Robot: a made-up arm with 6 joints.
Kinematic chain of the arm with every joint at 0, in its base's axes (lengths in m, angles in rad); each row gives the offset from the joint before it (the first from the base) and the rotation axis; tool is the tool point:
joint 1: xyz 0 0 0.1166 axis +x
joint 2: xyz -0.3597 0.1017 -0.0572 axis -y
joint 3: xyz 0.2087 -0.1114 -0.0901 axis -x
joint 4: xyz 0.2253 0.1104 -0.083 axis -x
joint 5: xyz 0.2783 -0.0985 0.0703 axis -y
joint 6: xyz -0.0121 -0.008 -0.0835 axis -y
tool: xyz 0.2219 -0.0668 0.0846
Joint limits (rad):
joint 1: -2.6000..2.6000
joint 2: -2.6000..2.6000
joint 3: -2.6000..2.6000
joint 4: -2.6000..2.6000
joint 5: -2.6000..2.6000
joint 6: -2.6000..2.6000
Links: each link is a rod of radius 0.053 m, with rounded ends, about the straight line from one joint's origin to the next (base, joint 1, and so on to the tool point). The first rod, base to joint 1, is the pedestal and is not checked.
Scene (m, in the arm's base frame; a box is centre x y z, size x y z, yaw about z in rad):
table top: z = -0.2
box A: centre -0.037 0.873 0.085 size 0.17 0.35 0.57 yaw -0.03
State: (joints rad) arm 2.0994 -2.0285 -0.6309 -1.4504 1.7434 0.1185
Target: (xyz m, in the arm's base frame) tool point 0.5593 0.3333 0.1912
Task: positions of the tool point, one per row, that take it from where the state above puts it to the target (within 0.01 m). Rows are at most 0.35 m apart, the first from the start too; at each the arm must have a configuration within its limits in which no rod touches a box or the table.
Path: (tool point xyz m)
1: -0.8565 0.6298 0.4273
2: -0.6436 0.7991 0.5067
3: -0.3575 0.8896 0.5649
4: -0.0370 0.8730 0.5876
5: 0.1680 0.7952 0.5072
6: 0.3420 0.6744 0.4101
7: 0.4749 0.5174 0.3027
8: 0.5593 0.3333 0.1912

